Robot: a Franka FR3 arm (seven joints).
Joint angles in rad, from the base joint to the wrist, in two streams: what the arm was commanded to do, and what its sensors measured. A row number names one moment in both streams.
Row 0, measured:
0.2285 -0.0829 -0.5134 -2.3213 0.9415 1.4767 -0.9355
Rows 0 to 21, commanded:
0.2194 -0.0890 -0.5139 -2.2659 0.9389 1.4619 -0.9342
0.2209 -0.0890 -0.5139 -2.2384 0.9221 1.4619 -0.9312
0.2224 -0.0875 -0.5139 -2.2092 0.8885 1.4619 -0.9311
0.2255 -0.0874 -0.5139 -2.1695 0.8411 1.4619 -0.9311
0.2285 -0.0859 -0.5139 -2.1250 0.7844 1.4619 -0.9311
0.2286 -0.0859 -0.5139 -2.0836 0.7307 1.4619 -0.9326
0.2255 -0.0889 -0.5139 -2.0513 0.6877 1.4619 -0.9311
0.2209 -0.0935 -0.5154 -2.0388 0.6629 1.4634 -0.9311
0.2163 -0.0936 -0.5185 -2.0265 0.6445 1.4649 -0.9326
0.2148 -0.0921 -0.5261 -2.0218 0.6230 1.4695 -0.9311
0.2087 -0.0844 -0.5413 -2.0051 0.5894 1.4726 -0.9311
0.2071 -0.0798 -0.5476 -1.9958 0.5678 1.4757 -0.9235
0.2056 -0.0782 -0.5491 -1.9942 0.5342 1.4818 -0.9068
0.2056 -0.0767 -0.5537 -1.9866 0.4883 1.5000 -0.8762
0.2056 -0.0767 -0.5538 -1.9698 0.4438 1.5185 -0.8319
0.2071 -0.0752 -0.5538 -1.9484 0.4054 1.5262 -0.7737
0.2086 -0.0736 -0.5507 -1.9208 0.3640 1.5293 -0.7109
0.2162 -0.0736 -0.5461 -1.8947 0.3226 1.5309 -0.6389
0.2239 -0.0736 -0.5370 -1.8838 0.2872 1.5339 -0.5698
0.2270 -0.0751 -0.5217 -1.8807 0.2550 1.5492 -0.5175
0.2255 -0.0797 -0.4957 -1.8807 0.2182 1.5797 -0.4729
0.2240 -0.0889 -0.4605 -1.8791 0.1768 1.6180 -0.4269
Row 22, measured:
0.2175 -0.0903 -0.5311 -1.9050 0.2820 1.5463 -0.5728
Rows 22 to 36, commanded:
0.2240 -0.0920 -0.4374 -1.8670 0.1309 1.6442 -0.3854
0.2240 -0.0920 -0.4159 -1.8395 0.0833 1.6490 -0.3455
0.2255 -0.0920 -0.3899 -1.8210 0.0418 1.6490 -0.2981
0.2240 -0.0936 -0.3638 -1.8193 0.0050 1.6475 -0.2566
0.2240 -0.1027 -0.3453 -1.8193 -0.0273 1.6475 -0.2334
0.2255 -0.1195 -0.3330 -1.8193 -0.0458 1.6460 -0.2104
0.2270 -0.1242 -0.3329 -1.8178 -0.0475 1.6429 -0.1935
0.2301 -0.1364 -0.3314 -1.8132 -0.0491 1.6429 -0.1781
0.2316 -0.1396 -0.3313 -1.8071 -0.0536 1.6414 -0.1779
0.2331 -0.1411 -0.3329 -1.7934 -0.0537 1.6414 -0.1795
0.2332 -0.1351 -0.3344 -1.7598 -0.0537 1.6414 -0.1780
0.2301 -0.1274 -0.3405 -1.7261 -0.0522 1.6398 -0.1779
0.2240 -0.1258 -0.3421 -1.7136 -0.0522 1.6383 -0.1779
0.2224 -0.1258 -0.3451 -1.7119 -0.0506 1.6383 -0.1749
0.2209 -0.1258 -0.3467 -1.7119 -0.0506 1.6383 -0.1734
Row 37, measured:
0.2263 -0.1306 -0.3451 -1.7283 -0.0376 1.6438 -0.1926
